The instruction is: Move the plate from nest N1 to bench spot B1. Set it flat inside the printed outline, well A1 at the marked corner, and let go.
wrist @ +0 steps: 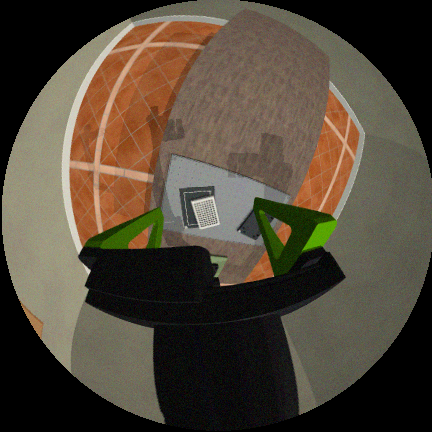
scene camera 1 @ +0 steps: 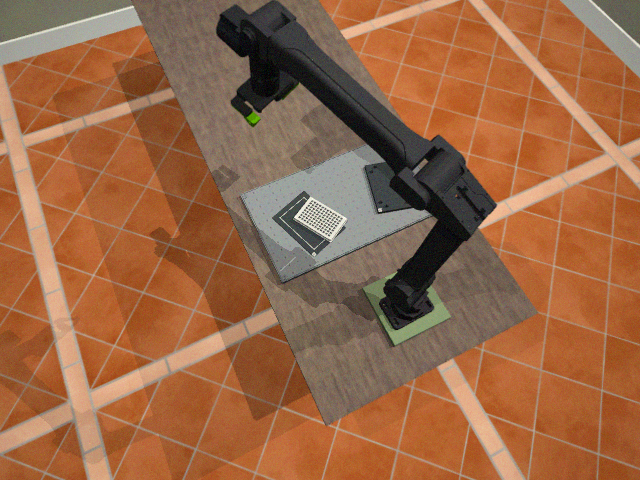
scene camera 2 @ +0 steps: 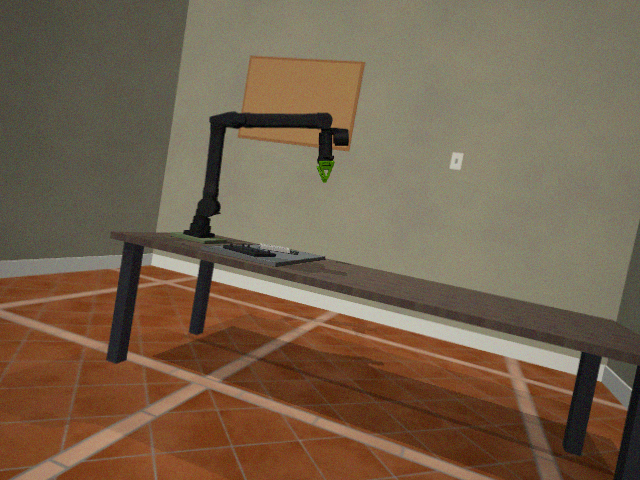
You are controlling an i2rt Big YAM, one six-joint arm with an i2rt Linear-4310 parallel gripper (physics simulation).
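Places are measured from the arm's base along level axes (x up, y back, z right), in metres.
Where they show: gripper, fingertip midpoint: (wrist: pixel 207 206) (scene camera 1: pixel 266 111) (scene camera 2: pixel 325 181); arm's base, link origin: (scene camera 1: pixel 405 306) (scene camera 2: pixel 199 235).
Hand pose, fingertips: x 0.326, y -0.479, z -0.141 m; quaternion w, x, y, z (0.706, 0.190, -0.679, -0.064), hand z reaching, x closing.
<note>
Each offset is from my fingertips to the top centre of the thing. "pt": to the spot under its first point.
The white plate @(dy +0.154, dx -0.314, dz +0.064 m) (scene camera 1: pixel 320 219) (scene camera 2: pixel 273 248) (wrist: pixel 205 212) lies on the dark pad @(pt dy +0.094, dx -0.328, dz -0.004 m) (scene camera 1: pixel 289 213) (wrist: pixel 188 201) of bench spot B1. It is turned against the printed outline @(pt dy +0.162, dx -0.328, dz -0.017 m) (scene camera 1: pixel 296 234) and shifted toward the nest side, crossing the line and overhanging the pad's edge. It looks about flat. Well A1 cannot be made out; a small white mark @(dy +0.238, dx -0.328, dz -0.001 m) (scene camera 1: pixel 314 254) sits at the pad's corner. The dark nest N1 @(dy +0.152, dx -0.308, dz +0.301 m) (scene camera 1: pixel 385 193) (scene camera 2: pixel 248 250) (wrist: pixel 255 226) carries no plate in the parts that show. My gripper (scene camera 1: pixel 271 104) (scene camera 2: pixel 324 175) (wrist: pixel 207 206) is open and empty, high above the table and apart from the plate.
The grey perforated board @(dy +0.129, dx -0.329, dz +0.154 m) (scene camera 1: pixel 351 206) (scene camera 2: pixel 299 257) (wrist: pixel 230 200) bears the pad and nest. The arm's base stands on a green mount (scene camera 1: pixel 397 335) (scene camera 2: pixel 178 236) near the table's end. The arm covers part of the nest in the first scene view.
</note>
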